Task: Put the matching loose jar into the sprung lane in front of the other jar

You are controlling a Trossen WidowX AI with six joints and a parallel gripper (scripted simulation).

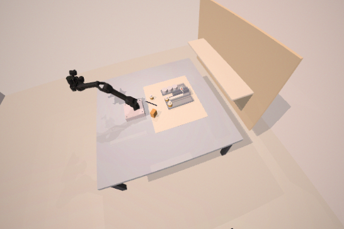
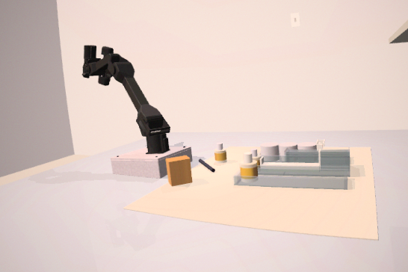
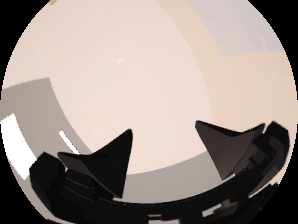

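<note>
Right now the black pen is 58 cm ahead of my gripper tip, 44 cm to the right of it and 39 cm below it. From my gripper tip the other things lie so: tan mat: 80 cm ahead, 52 cm to the right, 40 cm below; then orange block: 55 cm ahead, 59 cm to the right, 36 cm below; then amber jar: 74 cm ahead, 58 cm to the right, 35 cm below.
</note>
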